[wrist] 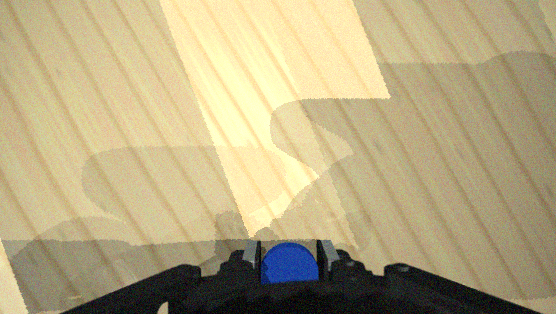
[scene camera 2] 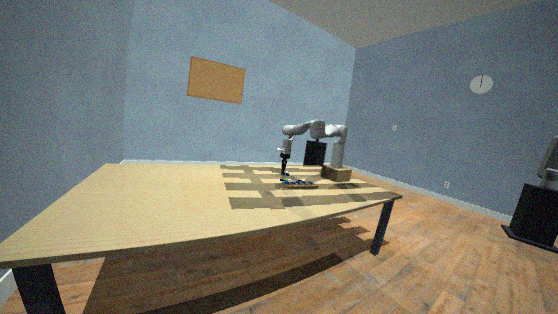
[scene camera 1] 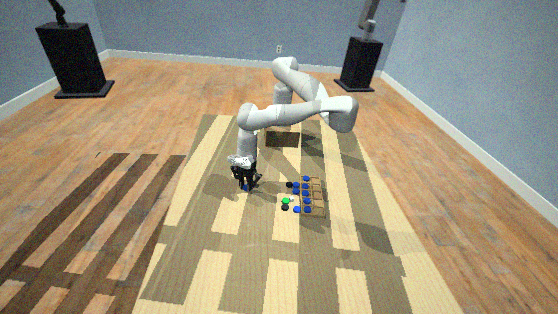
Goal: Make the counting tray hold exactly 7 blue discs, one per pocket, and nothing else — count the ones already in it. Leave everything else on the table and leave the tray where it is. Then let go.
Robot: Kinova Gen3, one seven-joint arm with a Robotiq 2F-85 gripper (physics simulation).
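Observation:
My gripper (scene camera 1: 246, 187) (scene camera 2: 284, 173) (wrist: 288, 259) is low at the table, left of the tray in the scene camera 1 view, and shut on a blue disc (wrist: 289, 263), one finger on each side. In the scene camera 2 view a blue disc (scene camera 2: 287, 174) shows by the fingertips; I cannot tell if it is the same one. The counting tray (scene camera 1: 318, 208) has several blue discs (scene camera 1: 307, 201) in its left column; its right-column pockets look empty. Loose blue discs (scene camera 1: 296, 185) (scene camera 1: 295, 191) (scene camera 1: 297, 209) lie at its left side.
Left of the tray are a black disc (scene camera 1: 289, 185), another black disc (scene camera 1: 285, 207), a green disc (scene camera 1: 285, 201) and a small white block (scene camera 1: 292, 199). My arm's wooden base block (scene camera 1: 282, 139) (scene camera 2: 336, 173) stands behind, on the table (scene camera 2: 150, 210).

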